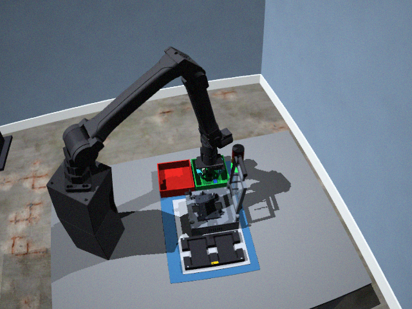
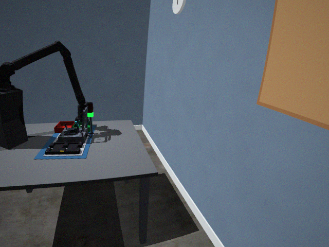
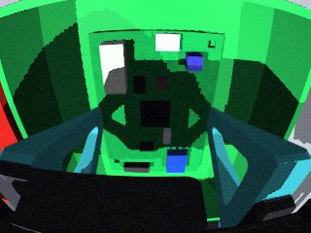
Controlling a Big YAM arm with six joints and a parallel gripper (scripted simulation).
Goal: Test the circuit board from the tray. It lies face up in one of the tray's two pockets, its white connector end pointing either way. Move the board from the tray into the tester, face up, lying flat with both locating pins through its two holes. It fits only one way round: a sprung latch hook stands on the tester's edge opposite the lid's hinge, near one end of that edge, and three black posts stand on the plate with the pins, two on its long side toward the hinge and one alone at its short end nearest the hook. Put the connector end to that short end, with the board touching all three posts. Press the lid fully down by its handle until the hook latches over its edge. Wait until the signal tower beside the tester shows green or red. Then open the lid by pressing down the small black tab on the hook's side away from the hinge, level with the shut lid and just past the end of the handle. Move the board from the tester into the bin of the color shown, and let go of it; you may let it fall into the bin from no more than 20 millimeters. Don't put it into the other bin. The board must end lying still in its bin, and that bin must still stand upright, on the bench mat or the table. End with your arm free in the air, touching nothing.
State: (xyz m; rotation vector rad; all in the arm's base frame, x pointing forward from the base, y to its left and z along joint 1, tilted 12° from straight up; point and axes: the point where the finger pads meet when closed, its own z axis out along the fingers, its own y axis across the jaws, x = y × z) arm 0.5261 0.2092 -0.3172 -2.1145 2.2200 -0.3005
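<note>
My gripper is now right at the green bin. The rest, counted from my hand: red bin: 15 cm behind, 1 cm to the left; then green circuit board: right at my hand; then black latch hook: 11 cm behind, 13 cm to the right, 7 cm above.
</note>
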